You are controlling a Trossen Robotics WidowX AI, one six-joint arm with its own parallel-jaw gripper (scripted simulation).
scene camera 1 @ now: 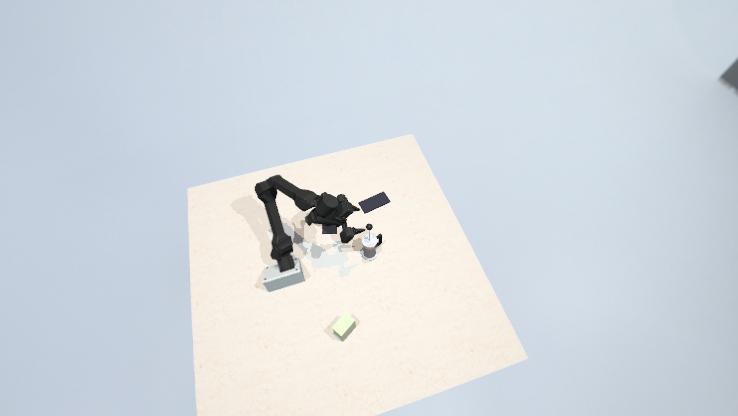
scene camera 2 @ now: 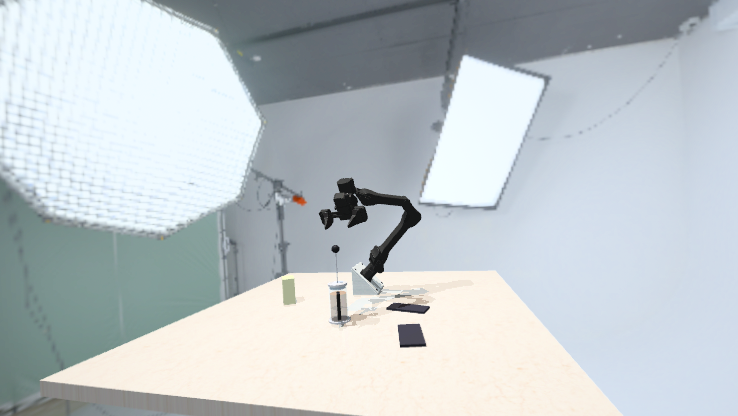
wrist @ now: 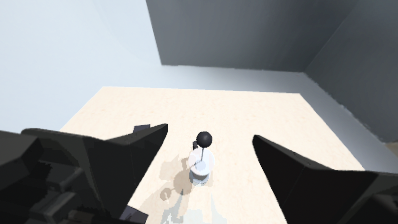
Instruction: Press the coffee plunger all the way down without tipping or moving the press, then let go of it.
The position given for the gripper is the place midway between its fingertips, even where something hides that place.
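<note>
Gripper [scene camera 2: 336,227] open, holding nothing; visible also in scene camera 1 [scene camera 1: 362,220] and the wrist view [wrist: 209,132]. Glass coffee press [scene camera 2: 338,301], visible in the wrist view too [wrist: 201,161].
</note>
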